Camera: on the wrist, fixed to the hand. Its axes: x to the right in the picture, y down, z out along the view.
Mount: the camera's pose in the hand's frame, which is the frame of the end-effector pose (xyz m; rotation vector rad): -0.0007 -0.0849 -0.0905 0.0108 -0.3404 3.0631
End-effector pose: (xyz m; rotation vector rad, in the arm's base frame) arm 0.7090 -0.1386 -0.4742 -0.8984 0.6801 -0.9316
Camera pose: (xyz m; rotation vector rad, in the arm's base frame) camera 0.6031 -0.1949 -0.4424 0.6145 0.8125 1.8809
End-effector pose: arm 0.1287 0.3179 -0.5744 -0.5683 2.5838 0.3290
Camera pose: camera 0.1315 0.2137 -0.5071 -2.9505 -0.6513 -0.8042
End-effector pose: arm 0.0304 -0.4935 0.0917 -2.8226 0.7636 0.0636
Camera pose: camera 0.0711 -0.4415 0.1967 0.7226 2.9554 0.6638
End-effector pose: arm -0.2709 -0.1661 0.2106 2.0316 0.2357 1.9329
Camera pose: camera -0.3520 -0.0762 0.1833 -0.4041 1.6298 -0.2334
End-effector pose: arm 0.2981 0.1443 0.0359 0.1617 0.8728 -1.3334
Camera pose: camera 0.1812 0.1729 0.0056 0.7413 -0.3155 1.5047
